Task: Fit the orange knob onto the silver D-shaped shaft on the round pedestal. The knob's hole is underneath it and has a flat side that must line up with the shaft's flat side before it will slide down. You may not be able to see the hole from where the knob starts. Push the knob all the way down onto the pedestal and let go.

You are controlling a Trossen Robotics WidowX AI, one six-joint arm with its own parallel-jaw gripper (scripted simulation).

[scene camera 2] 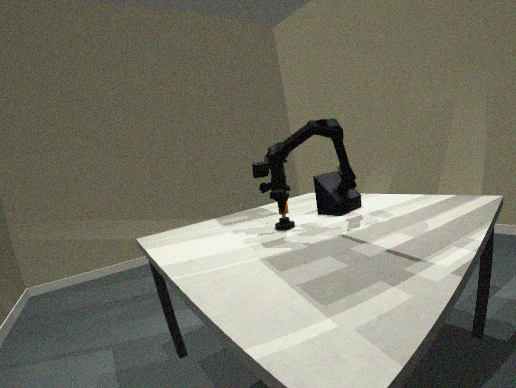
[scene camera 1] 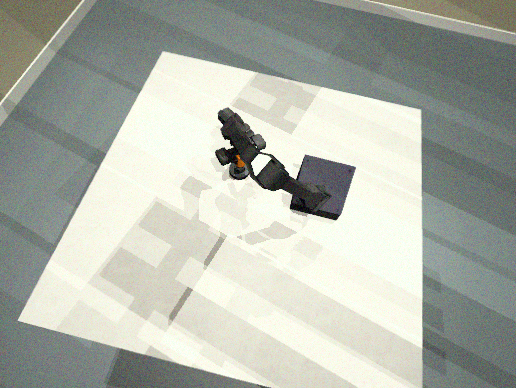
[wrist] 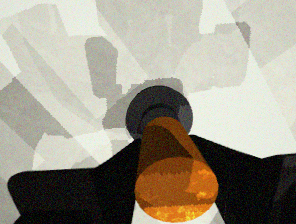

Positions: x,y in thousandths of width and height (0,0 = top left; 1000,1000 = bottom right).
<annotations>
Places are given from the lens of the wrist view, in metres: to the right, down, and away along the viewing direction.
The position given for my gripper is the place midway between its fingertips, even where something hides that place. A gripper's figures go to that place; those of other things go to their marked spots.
my gripper (wrist: 556,632): 0.01, 0.03, 0.11
orange knob (wrist: 583,779): 0.01, 0.03, 0.06
round pedestal (wrist: 529,453): 0.01, -0.01, 0.15
The marked spots on the round pedestal and the orange knob are 0.10 m apart.
</annotations>
